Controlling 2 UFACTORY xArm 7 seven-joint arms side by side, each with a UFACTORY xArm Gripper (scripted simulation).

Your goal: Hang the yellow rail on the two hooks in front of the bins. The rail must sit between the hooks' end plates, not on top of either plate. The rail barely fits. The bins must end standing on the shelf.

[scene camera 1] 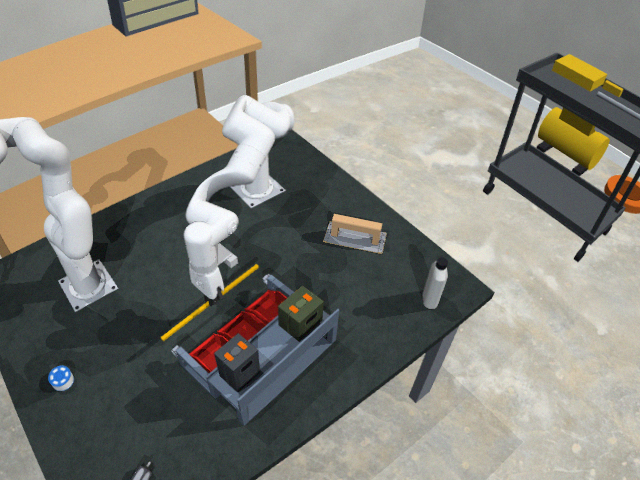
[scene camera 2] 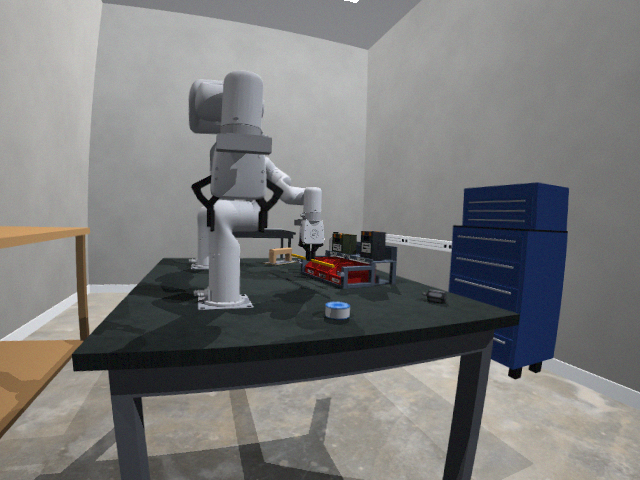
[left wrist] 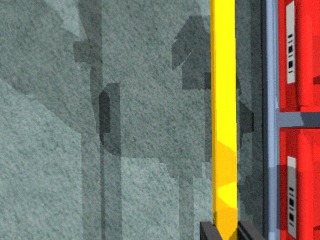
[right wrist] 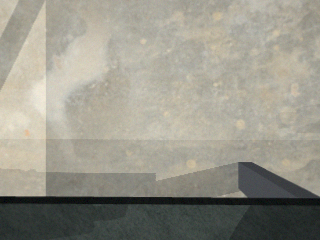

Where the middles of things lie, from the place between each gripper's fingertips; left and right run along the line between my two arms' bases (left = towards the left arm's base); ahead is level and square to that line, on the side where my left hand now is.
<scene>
My left gripper (scene camera 1: 212,301) is now 18 cm short of the grey-blue shelf (scene camera 1: 273,343), 2 cm to the right of it and 4 cm above it.
I see the grey-blue shelf 590 mm ahead of my right hand (scene camera 2: 237,231), 680 mm to the left of it and 180 mm below it.
</scene>
